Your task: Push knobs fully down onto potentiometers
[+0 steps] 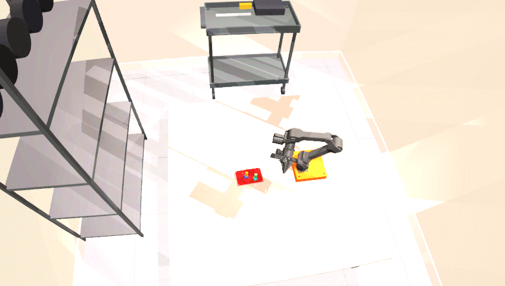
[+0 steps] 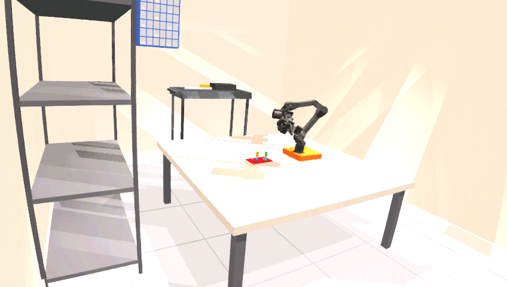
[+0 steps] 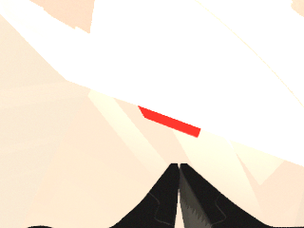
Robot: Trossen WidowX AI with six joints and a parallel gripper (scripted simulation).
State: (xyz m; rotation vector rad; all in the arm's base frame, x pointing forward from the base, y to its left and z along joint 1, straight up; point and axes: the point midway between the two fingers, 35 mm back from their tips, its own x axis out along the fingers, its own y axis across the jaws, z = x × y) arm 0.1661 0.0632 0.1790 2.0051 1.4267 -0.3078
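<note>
The green knob lies 13 cm below my gripper tip, 13 cm ahead of it and 9 cm to the right of it. Also, from my gripper tip: orange knob: 18 cm ahead, 14 cm below, 11 cm to the right.
</note>
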